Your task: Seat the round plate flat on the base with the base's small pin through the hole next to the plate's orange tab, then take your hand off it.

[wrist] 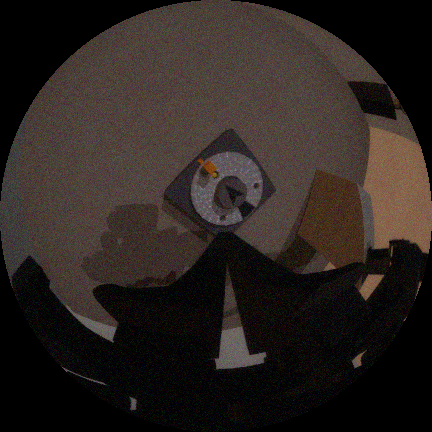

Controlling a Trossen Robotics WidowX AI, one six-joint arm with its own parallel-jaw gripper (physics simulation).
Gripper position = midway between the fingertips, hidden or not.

I see my gripper (224,237), a round grey plate (202,187) and a round hub (231,192).
